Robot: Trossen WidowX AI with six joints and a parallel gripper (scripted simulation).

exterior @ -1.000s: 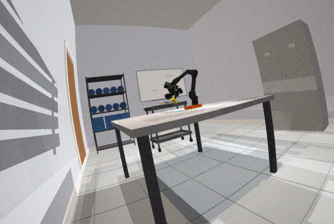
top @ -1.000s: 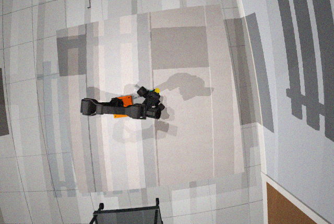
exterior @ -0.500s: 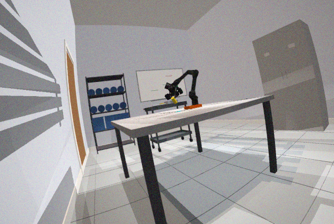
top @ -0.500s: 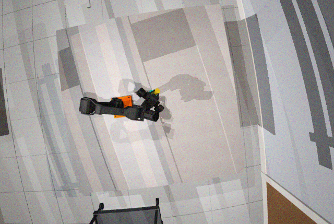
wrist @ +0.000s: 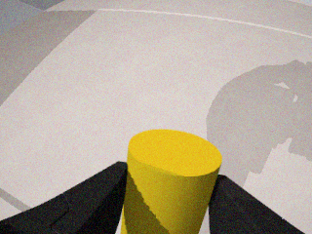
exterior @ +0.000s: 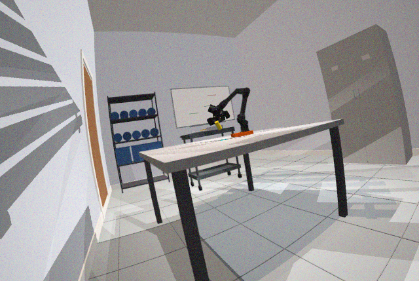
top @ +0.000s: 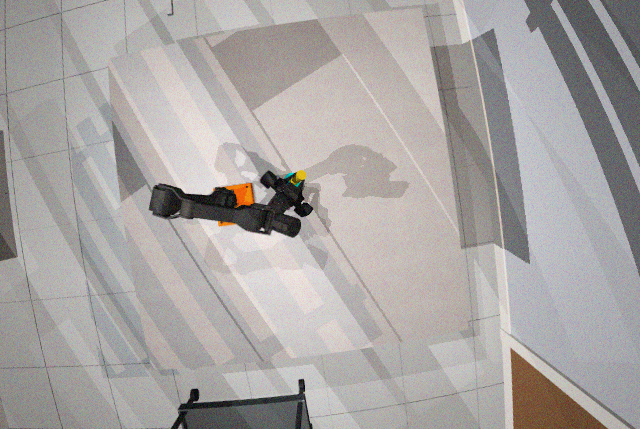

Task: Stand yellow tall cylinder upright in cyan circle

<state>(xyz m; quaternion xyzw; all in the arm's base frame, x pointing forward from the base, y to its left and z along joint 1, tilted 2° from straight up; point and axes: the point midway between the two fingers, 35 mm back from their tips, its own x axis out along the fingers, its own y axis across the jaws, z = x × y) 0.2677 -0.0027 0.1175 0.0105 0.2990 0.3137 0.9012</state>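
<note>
Right now my gripper tip is 140 mm above the cyan circle and 40 mm past it. Also, from my gripper tip: yellow tall cylinder (20 mm below, 10 mm behind).
</note>
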